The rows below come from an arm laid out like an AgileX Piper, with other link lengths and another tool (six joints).
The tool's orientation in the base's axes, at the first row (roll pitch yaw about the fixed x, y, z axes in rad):
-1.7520 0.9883 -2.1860
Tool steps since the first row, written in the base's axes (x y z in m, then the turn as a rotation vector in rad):
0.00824 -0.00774 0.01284 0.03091 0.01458 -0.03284
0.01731 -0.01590 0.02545 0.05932 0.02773 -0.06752
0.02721 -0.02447 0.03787 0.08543 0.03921 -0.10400
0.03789 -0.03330 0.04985 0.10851 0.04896 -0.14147
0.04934 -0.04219 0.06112 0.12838 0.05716 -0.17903
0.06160 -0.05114 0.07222 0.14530 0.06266 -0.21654
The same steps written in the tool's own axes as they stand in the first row. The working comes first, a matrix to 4 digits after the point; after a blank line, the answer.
The tool's axes in the first row as the columns of a matrix, in the base's axes (used below as rounded here):
-0.3175 0.3269 0.8901
-0.4493 0.7748 -0.4448
-0.8351 -0.5411 -0.0991

-0.00986 -0.01025 0.00950 0.01106 0.03917 0.02428
-0.01961 -0.02043 0.01996 0.02509 0.07741 0.04716
-0.02927 -0.03056 0.03135 0.04211 0.11458 0.06891
-0.03870 -0.04039 0.04360 0.06169 0.14996 0.08883
-0.04775 -0.04963 0.05663 0.08307 0.18313 0.10659
-0.05689 -0.05856 0.07042 0.10655 0.21322 0.12292

